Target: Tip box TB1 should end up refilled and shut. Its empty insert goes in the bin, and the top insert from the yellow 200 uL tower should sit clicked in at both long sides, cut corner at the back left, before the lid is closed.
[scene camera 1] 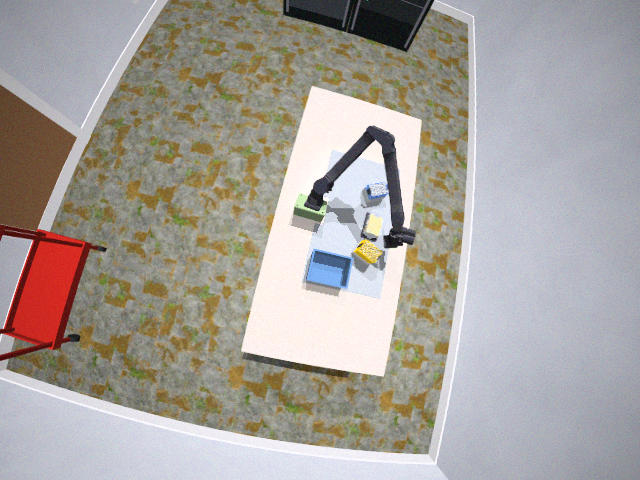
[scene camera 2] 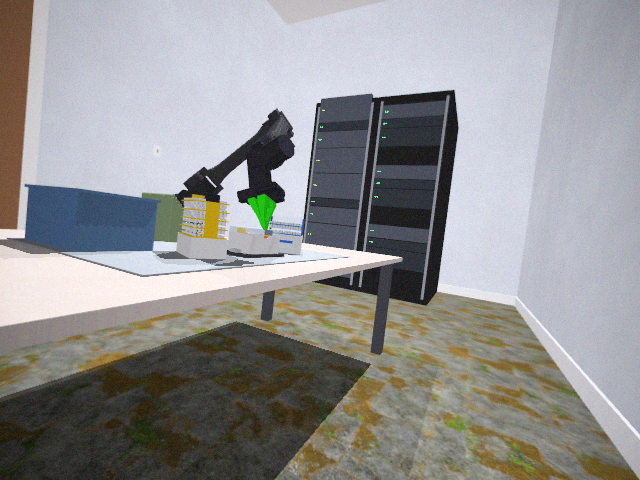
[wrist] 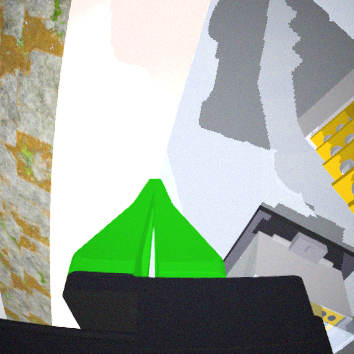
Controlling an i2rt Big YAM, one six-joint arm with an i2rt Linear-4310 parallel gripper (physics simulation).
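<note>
Tip box TB1 [scene camera 1: 372, 225] [scene camera 2: 253, 241] [wrist: 320, 280] stands on a dark base, with a pale yellow insert in it in the scene camera 1 view. Part of its grey wall and a strip of yellow show at the lower right of the wrist view; the lid's state is unclear. The yellow tower [scene camera 1: 368, 251] [scene camera 2: 211, 219] [wrist: 340, 155] stands beside it, several inserts stacked on a white base. My gripper [scene camera 2: 265, 228] [wrist: 154, 186] is shut and empty, its green fingertips together, pointing down near the box. The arm hides the fingers in the scene camera 1 view.
The blue bin [scene camera 1: 330, 258] [scene camera 2: 87, 222] stands beyond the yellow tower. A blue tower [scene camera 1: 376, 189] [scene camera 2: 287, 227] stands on the box's other side. A mat [scene camera 1: 367, 289] [wrist: 220, 175] lies on the table [scene camera 1: 310, 325]. The arm's base stands on a green block [scene camera 1: 302, 206].
</note>
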